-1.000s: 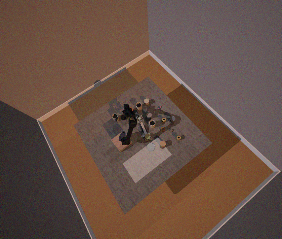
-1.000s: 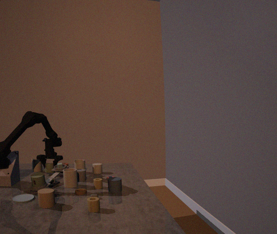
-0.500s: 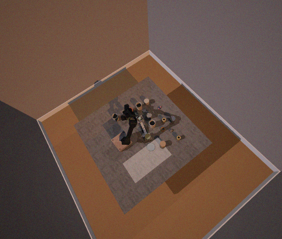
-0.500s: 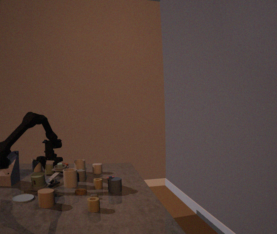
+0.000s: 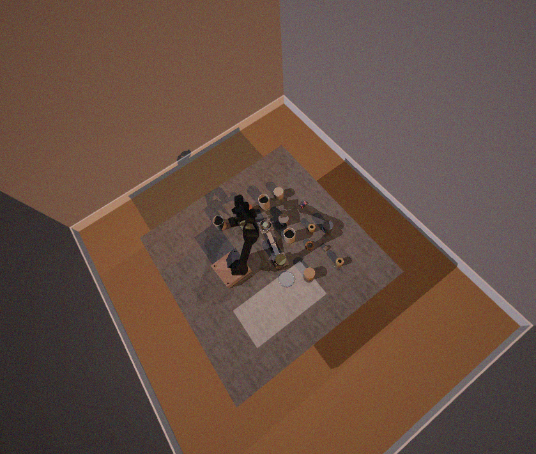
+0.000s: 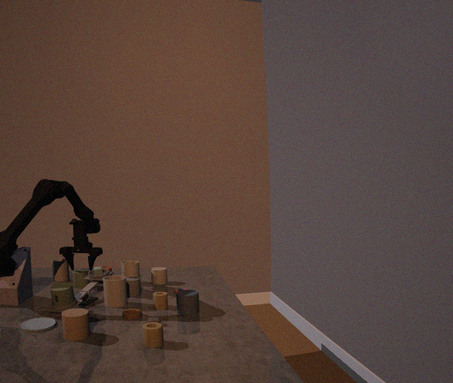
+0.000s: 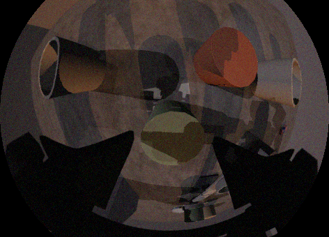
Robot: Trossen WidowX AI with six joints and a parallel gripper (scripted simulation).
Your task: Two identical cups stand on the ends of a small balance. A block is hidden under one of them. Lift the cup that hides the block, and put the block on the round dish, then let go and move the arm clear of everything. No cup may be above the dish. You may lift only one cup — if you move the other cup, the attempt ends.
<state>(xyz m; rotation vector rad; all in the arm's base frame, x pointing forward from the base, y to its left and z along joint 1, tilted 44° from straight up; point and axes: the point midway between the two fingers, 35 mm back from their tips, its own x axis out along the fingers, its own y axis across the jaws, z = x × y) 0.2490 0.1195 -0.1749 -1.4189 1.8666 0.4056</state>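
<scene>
Now: the pale green block 8 cm ahead of my gripper tip, 13 cm to the right of it and 2 cm above it. The rest, counted from my gripper tip: beam: 4 cm ahead, 24 cm to the right, 3 cm below; then red piece: 9 cm ahead, 5 cm to the left, 3 cm below; then green cup: 2 cm behind, 38 cm to the right, 1 cm below.
</scene>
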